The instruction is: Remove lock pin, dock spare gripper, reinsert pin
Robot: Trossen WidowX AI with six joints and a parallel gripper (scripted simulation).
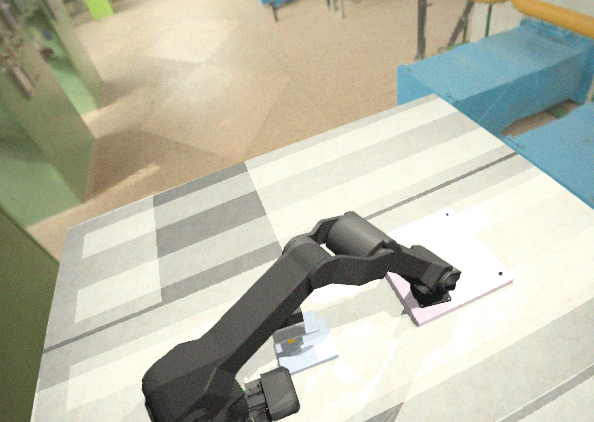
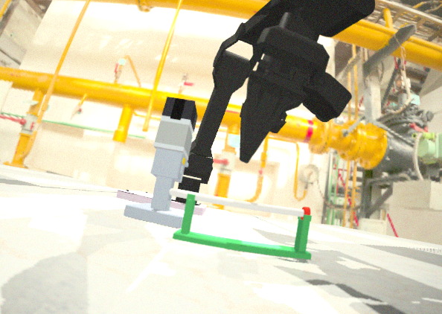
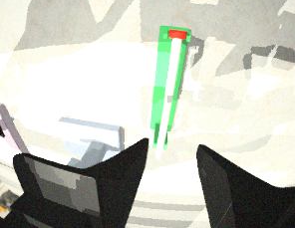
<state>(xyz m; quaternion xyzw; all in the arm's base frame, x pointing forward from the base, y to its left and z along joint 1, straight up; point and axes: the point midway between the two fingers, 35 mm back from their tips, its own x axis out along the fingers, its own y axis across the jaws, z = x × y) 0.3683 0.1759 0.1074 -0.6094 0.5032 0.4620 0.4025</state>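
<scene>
My gripper tip is 1 cm past the green cradle, 1 cm to the right of it and 7 cm above it. Also, from my gripper tip: spare gripper (9 cm behind, 12 cm to the right, 3 cm above); then grey mount (10 cm behind, 12 cm to the right, 4 cm below).
</scene>
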